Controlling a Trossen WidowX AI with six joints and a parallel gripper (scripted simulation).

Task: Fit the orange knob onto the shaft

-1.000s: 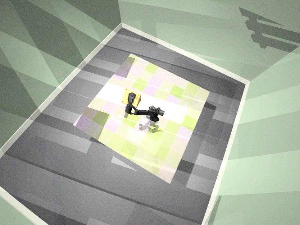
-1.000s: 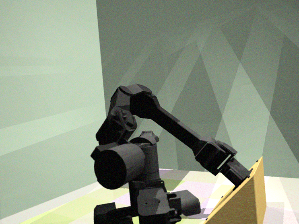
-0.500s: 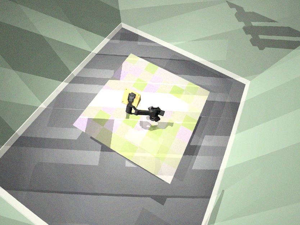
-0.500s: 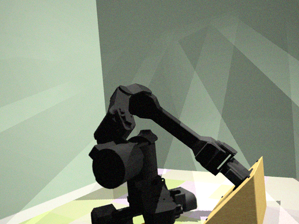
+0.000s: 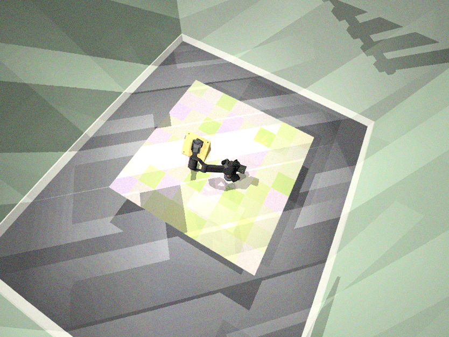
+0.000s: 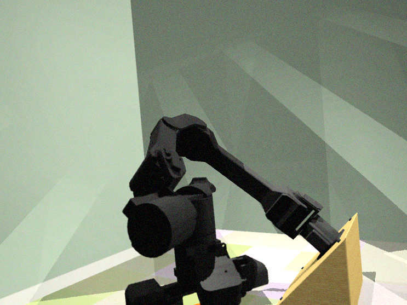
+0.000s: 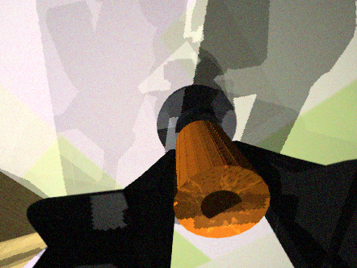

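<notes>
Now: the orange knob 20 mm above my gripper tip. Also, from my gripper tip: dark round pedestal 40 mm below.
</notes>
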